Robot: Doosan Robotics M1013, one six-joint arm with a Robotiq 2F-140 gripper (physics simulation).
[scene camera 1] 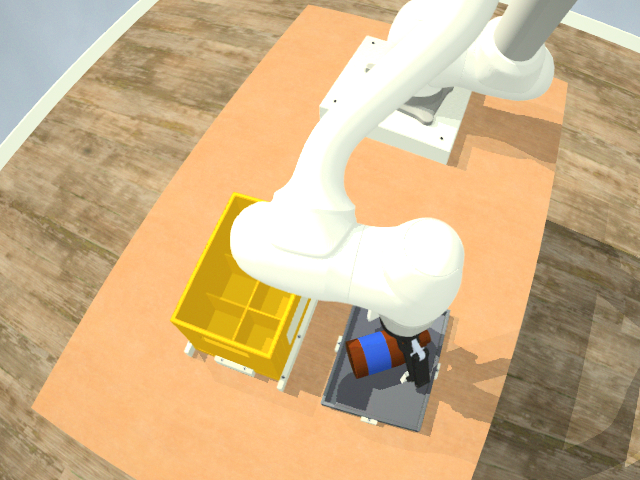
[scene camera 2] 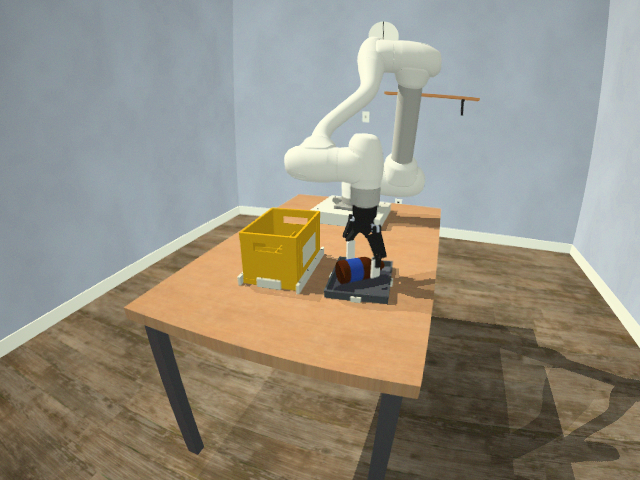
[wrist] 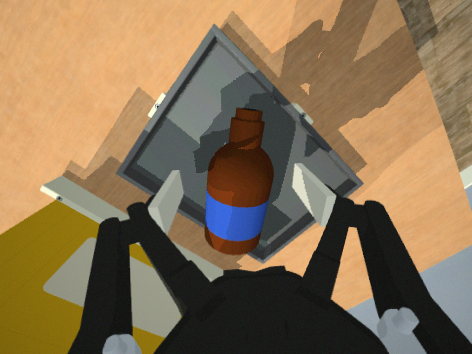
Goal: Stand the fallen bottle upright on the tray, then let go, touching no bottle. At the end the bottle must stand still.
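Places are measured from the arm's base along level axes (x ahead, y left, z up), in millimetres.
Pixels of known places: gripper, between the fingertips: (scene camera 1: 391,347) (scene camera 2: 362,268) (wrist: 238,178).
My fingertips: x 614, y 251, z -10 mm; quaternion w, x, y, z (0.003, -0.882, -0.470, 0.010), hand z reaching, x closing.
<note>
Behind a point stands the place of what it marks.
The brown bottle with a blue label (scene camera 1: 376,352) @[x 648, y 233, z 26 mm] (scene camera 2: 354,269) @[x 670, y 245, z 9 mm] (wrist: 237,220) @[x 637, y 231, z 27 mm] lies on its side on the grey tray (scene camera 1: 408,403) @[x 687, y 333, z -47 mm] (scene camera 2: 338,293) @[x 763, y 232, z -31 mm] (wrist: 182,95) @[x 508, y 253, z -47 mm]. In scene camera 1 its neck points right and its base left; in the wrist view the neck points up. My gripper (scene camera 1: 390,346) @[x 614, y 251, z -10 mm] (scene camera 2: 362,259) @[x 614, y 251, z -10 mm] (wrist: 238,178) @[x 614, y 251, z -10 mm] is open and points down over the bottle. In the wrist view one white fingertip is on each side of the bottle's upper body, with a visible gap on both sides. In scene camera 1 the arm and gripper hide part of the bottle's shoulder and neck.
A yellow crate with compartments (scene camera 1: 227,341) @[x 782, y 24, z 123 mm] (scene camera 2: 268,263) @[x 787, y 8, z 30 mm] (wrist: 30,270) @[x 545, y 54, z 57 mm] stands left of the tray in the scene views, with white strips along its base. The tray has a low raised rim and small white clips at its sides. The robot's white base plate (scene camera 1: 434,139) @[x 121, y 116, z 1 mm] is at the back.
</note>
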